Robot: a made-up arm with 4 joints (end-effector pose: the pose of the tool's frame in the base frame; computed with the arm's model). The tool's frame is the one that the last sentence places. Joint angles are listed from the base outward.
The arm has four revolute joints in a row. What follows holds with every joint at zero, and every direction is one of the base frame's.
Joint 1 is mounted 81.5 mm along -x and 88.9 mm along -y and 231.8 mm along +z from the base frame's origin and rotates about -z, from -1.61 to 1.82 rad.
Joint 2 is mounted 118.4 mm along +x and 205.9 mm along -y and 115.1 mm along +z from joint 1 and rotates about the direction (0.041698, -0.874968, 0.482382), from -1.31 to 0.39 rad.
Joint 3 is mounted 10.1 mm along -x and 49 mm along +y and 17.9 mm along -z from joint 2 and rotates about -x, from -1.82 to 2.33 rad.
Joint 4 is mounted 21.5 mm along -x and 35.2 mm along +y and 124.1 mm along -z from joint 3 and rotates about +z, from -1.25 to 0.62 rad.
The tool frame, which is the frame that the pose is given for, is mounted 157.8 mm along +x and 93.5 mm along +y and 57 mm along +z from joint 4; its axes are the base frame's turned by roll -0.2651, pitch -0.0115 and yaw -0.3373 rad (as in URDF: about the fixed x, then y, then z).
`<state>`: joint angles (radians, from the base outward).
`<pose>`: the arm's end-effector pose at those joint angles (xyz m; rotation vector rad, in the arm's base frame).
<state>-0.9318 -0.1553 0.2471 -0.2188</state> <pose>0.1464 0.0584 0.2217 -0.5461 -0.1190 0.3068</pose>
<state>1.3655 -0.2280 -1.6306 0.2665</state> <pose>-0.1388 -0.3599 0.4755 1.2613 -0.8160 -1.4101</pose>
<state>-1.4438 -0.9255 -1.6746 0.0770</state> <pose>0.1364 0.2043 0.3340 0.5378 1.1851 0.1133</pose>
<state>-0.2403 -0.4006 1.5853 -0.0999</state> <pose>0.1666 -0.2842 0.1806 -1.8947 -0.1325 -0.0330</pose>
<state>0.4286 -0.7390 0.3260 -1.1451</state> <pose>-0.0522 -0.4070 0.2357 -0.9514 0.7996 -1.9923</pose>
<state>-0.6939 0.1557 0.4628 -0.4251</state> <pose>0.2108 -0.0086 0.2658 -0.5005 -0.4239 -0.0805</pose>
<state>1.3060 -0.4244 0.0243 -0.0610</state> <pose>-0.0845 -0.3374 0.2088 -0.0414 0.6493 -1.8093</pose>
